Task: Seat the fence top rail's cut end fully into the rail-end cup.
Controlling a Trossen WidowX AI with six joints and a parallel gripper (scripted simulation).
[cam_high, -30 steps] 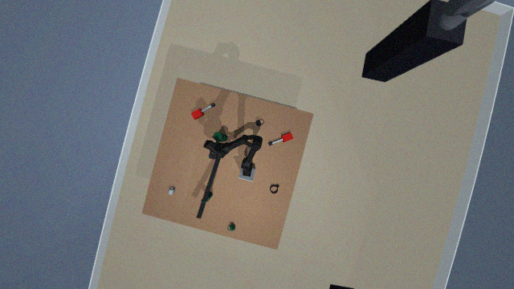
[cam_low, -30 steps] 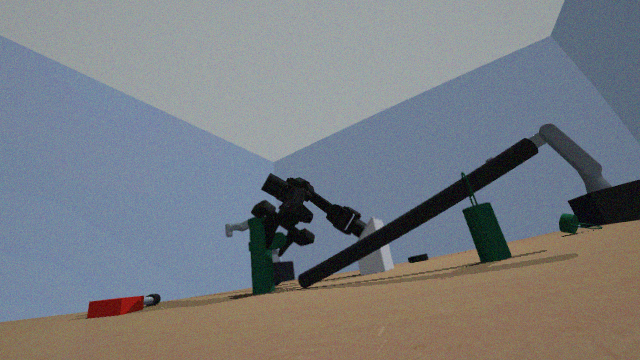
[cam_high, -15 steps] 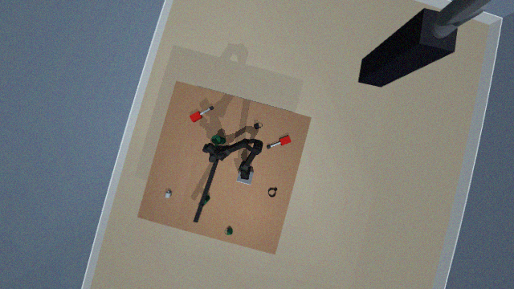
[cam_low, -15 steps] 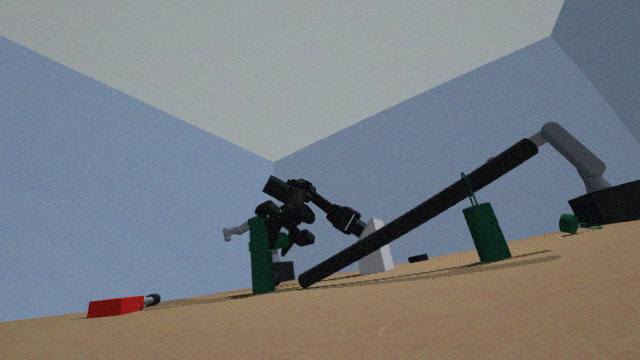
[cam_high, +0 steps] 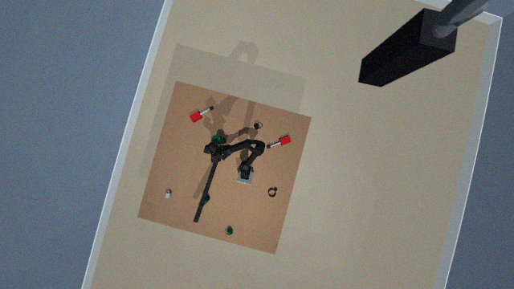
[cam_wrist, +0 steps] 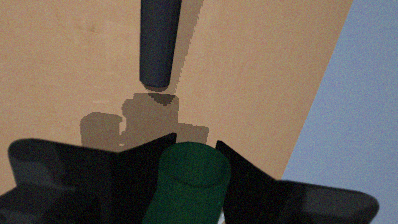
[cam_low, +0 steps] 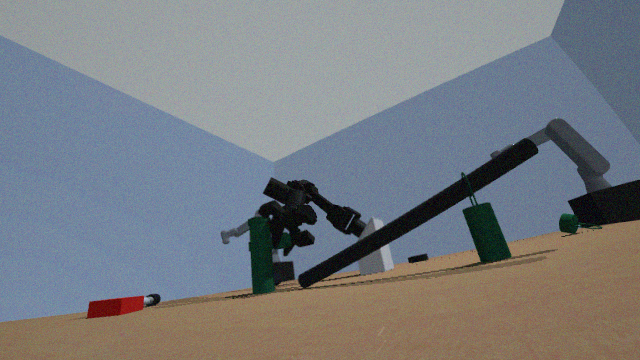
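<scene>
Right now the green rail-end cup is 3 cm above my gripper tip, 2 cm to the right of it and 2 cm behind it. From my gripper tip the other things lie so: white part 47 cm to the left, 35 cm ahead, 7 cm below; green line post 45 cm to the left, 1 cm above.
</scene>
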